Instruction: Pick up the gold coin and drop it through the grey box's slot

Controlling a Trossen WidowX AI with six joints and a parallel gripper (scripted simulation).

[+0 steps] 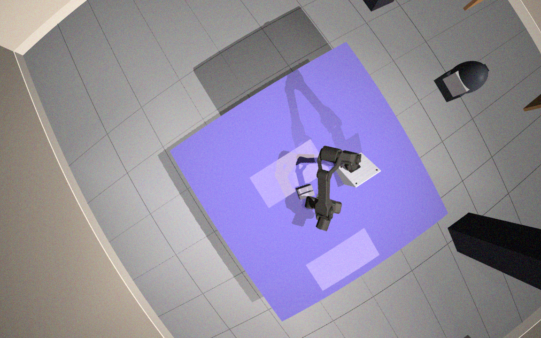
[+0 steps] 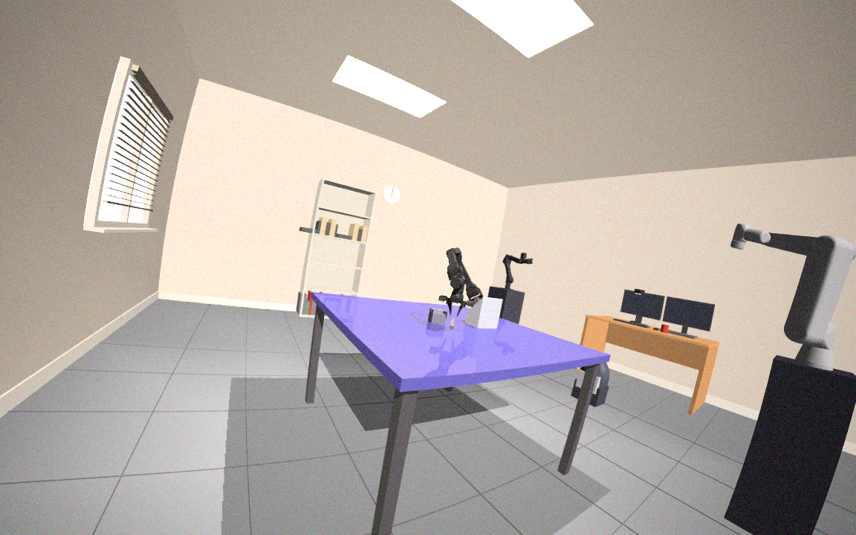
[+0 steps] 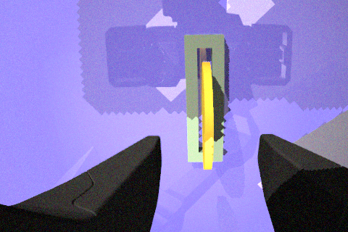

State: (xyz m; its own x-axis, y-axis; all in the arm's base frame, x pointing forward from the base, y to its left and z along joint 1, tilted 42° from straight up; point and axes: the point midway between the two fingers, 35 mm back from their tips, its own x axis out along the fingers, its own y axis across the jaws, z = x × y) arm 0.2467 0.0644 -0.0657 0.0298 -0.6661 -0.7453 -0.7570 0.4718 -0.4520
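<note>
Right now my gripper tip is 40 mm above the gold coin.
</note>
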